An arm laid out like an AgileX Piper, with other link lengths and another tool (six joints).
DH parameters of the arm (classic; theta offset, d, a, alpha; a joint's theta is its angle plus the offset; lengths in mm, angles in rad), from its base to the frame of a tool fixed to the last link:
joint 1: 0 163.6 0 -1.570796
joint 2: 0.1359 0 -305 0
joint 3: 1.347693 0 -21.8 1.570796
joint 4: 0 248.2 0 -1.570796
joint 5: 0 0 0 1.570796
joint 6: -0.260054 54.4 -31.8 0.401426
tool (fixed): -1.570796 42.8 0 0
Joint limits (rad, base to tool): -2.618..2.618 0..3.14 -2.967..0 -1.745..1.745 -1.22..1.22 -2.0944..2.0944
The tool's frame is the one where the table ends.
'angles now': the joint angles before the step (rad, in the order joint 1, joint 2, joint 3, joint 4, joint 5, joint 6). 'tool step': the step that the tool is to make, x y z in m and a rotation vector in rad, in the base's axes. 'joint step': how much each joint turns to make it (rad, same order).
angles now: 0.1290, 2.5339, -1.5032, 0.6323, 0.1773, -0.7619
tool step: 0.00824, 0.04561, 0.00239, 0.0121, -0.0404, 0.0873
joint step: 0.0827, 0.0339, -0.0841, 0.0024, 0.0108, -0.0031
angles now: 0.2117, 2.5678, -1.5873, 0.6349, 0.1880, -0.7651
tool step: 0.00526, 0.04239, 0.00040, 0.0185, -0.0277, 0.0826
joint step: 0.0715, 0.0410, -0.0933, -0.0003, 0.0261, -0.0010
